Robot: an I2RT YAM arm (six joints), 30 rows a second.
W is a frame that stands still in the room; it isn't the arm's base.
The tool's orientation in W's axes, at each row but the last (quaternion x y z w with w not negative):
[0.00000, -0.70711, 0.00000, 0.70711]
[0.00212, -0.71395, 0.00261, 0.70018]
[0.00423, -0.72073, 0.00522, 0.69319]
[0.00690, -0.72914, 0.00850, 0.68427]
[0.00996, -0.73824, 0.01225, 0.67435]
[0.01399, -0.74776, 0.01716, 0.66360]
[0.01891, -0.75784, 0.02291, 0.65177]
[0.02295, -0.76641, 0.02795, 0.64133]
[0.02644, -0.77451, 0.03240, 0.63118]
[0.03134, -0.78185, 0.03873, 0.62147]
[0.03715, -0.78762, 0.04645, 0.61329]
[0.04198, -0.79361, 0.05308, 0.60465]
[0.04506, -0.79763, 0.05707, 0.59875]
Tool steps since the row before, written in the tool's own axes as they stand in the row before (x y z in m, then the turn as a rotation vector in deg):
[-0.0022, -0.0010, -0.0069, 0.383, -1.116, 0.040]
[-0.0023, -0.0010, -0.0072, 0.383, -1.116, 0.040]
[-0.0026, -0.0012, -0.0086, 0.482, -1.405, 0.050]
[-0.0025, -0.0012, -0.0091, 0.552, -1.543, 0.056]
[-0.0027, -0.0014, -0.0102, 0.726, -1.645, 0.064]
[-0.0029, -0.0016, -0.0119, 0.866, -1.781, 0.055]
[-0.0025, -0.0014, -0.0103, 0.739, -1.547, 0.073]
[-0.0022, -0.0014, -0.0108, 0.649, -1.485, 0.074]
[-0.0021, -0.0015, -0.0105, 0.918, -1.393, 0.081]
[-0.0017, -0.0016, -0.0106, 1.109, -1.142, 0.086]
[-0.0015, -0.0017, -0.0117, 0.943, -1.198, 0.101]
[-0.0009, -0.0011, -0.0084, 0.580, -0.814, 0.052]
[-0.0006, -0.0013, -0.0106, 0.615, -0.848, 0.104]
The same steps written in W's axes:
[0.0069, -0.0010, -0.0022, -0.040, -1.116, 0.383]
[0.0072, -0.0010, -0.0022, -0.040, -1.116, 0.383]
[0.0087, -0.0011, -0.0023, -0.050, -1.405, 0.482]
[0.0093, -0.0010, -0.0019, -0.057, -1.543, 0.552]
[0.0104, -0.0011, -0.0018, -0.078, -1.645, 0.725]
[0.0122, -0.0011, -0.0015, -0.080, -1.780, 0.866]
[0.0106, -0.0008, -0.0009, -0.092, -1.548, 0.735]
[0.0111, -0.0006, -0.0002, -0.082, -1.486, 0.646]
[0.0108, -0.0006, 0.0001, -0.150, -1.395, 0.906]
[0.0108, -0.0005, 0.0008, -0.223, -1.146, 1.086]
[0.0118, -0.0003, 0.0014, -0.190, -1.203, 0.923]
[0.0084, 0.0000, 0.0014, -0.097, -0.815, 0.573]
[0.0104, 0.0003, 0.0024, -0.151, -0.856, 0.593]

